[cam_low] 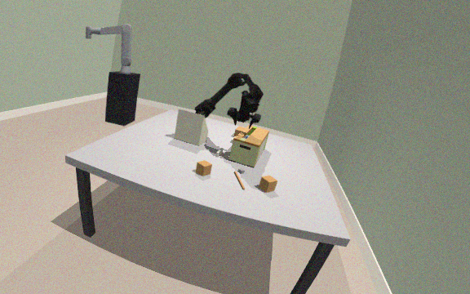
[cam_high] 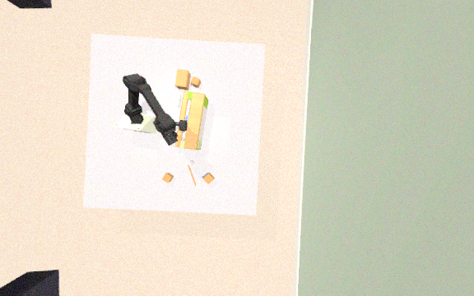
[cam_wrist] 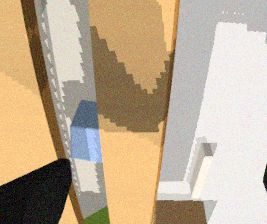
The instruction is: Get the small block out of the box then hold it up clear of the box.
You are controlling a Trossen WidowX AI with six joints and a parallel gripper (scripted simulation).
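The box is 9 cm below my gripper tip, 4 cm ahead of it and 2 cm to the left of it. Also, from my gripper tip: thin orange stick 38 cm to the right, 15 cm below, 4 cm ahead.
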